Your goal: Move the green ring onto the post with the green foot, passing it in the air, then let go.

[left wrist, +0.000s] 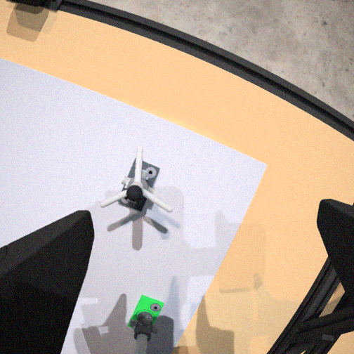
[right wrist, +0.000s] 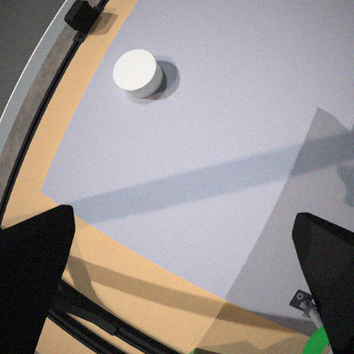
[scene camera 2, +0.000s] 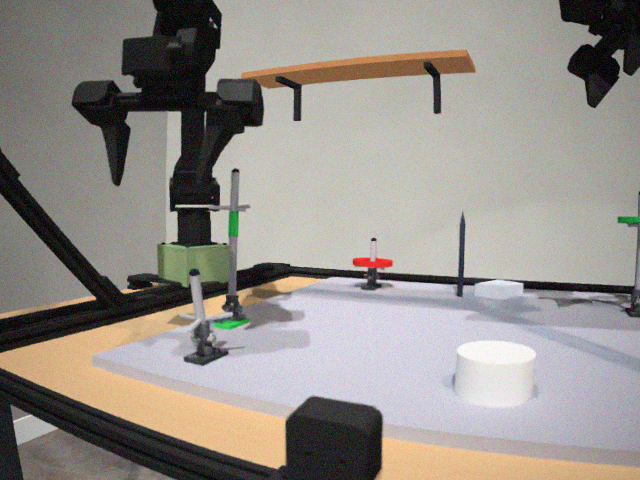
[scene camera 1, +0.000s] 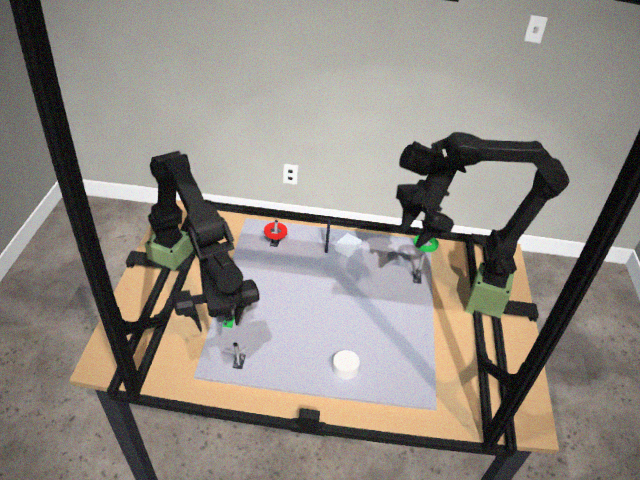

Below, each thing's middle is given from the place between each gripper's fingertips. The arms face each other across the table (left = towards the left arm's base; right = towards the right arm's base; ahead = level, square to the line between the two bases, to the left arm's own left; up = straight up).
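White block (scene camera 2: 497, 289): relative to my left hand, 16 cm below, 51 cm ahead of and 26 cm to the right of it.
Relative to my right hand, the block is 260 mm ahead of it, 150 mm to the left of it and 280 mm below it.
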